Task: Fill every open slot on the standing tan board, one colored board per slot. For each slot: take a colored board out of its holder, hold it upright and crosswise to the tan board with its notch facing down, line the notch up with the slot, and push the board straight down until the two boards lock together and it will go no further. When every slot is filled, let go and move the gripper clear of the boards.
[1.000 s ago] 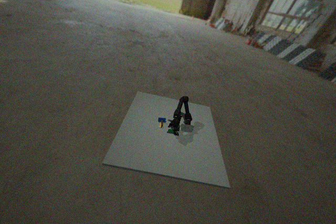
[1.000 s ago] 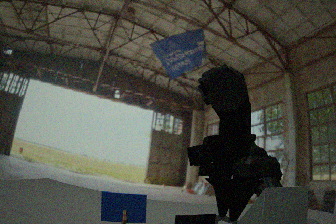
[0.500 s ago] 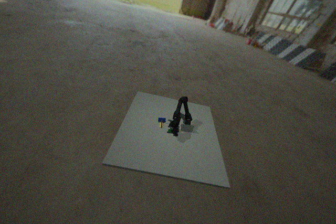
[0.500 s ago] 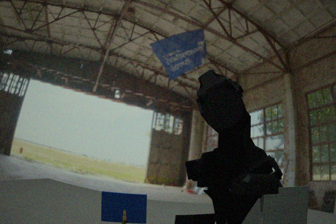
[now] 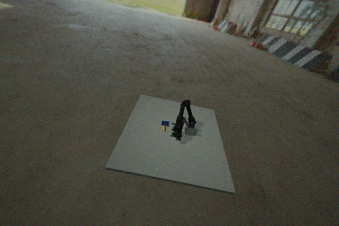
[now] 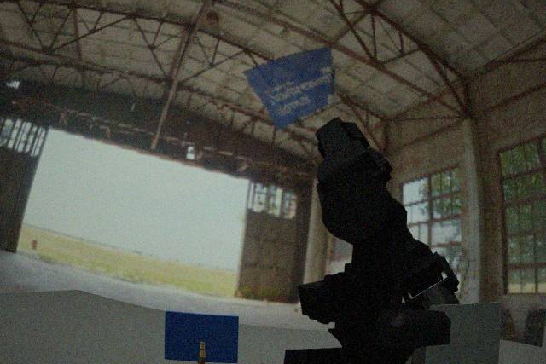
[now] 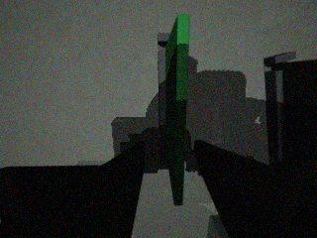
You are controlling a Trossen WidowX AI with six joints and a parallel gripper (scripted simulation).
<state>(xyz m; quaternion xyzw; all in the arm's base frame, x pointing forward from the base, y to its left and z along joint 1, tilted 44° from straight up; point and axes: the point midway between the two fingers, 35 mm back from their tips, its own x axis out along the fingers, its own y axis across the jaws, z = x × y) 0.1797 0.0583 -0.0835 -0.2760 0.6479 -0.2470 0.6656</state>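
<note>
The green board lies 3 cm ahead of my gripper tip and 1 cm below it. From my gripper tip the other things lie so: tan board 17 cm ahead, 12 cm to the right, 1 cm below; dark flat piece 11 cm to the right, 2 cm ahead, 1 cm below; blue board 17 cm ahead, 15 cm to the right, 1 cm above.
</note>
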